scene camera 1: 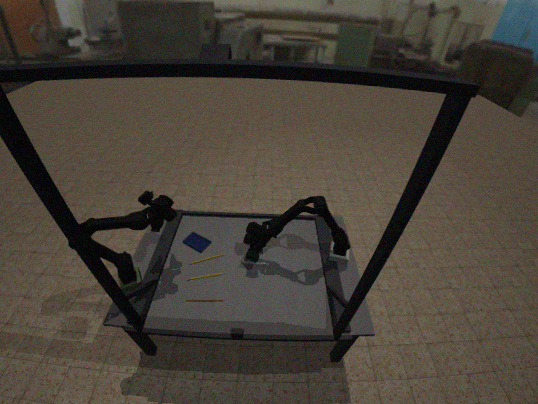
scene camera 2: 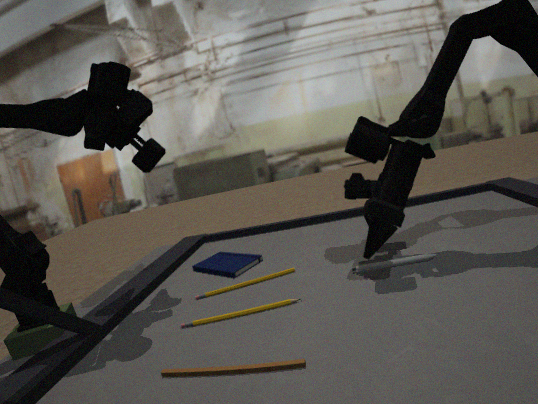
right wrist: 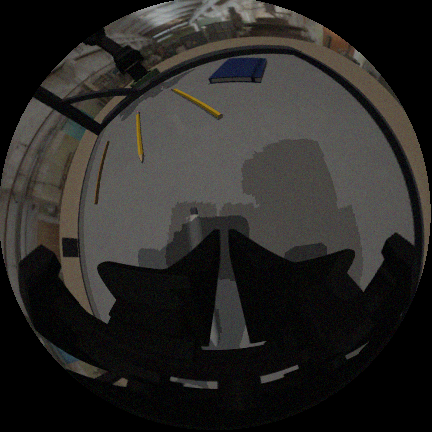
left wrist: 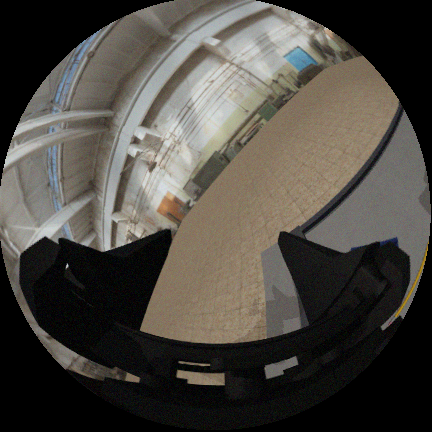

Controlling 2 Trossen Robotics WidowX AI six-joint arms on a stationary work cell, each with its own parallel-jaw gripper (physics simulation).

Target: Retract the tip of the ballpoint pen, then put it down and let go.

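Places are measured from the left arm's base along level axes (x left, y back, z up), in metres.
Where they show: left gripper, fingertip midpoint: [scene camera 2: 135,138] [left wrist: 226,236]; right gripper, fingertip midpoint: [scene camera 2: 366,257] [right wrist: 223,234]; left arm's base at its link origin: [scene camera 1: 129,277] [right wrist: 141,76]; right arm's base at its link origin: [scene camera 1: 339,250].
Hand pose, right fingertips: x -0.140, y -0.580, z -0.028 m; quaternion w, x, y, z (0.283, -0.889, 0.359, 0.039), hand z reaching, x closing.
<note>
Each offset is from my right fingertips to the top centre of the thing.
A grey-white ballpoint pen @[dx -0.047, dy -0.025, dz +0.001 m] [scene camera 2: 395,263] [right wrist: 194,232] lies on the table, its dark push button pointing left in scene camera 2. Whether its tip is out is too small to tell. My right gripper [scene camera 1: 252,259] [scene camera 2: 368,257] [right wrist: 223,234] points down close over the pen. Its fingers are nearly together, with a narrow gap and no pen between the fingertips; in the right wrist view the pen lies left of the fingertips, partly hidden behind the left-hand finger. My left gripper [scene camera 1: 164,221] [scene camera 2: 122,150] [left wrist: 226,236] is open and empty, raised at the table's left side.
A blue notebook @[dx +0.237, dy +0.199, dz +0.000 m] [scene camera 1: 197,242] [scene camera 2: 227,264] [right wrist: 239,69] lies left of the pen in scene camera 2. Two yellow pencils @[dx +0.101, dy +0.196, dz -0.005 m] [scene camera 2: 245,283] @[dx +0.000, dy +0.234, dz -0.004 m] [scene camera 2: 240,314] and an orange-brown stick @[dx -0.122, dy +0.285, dz -0.005 m] [scene camera 2: 233,369] [scene camera 1: 205,300] lie nearer the front. Dark frame posts [scene camera 1: 410,200] rise beside the table.
</note>
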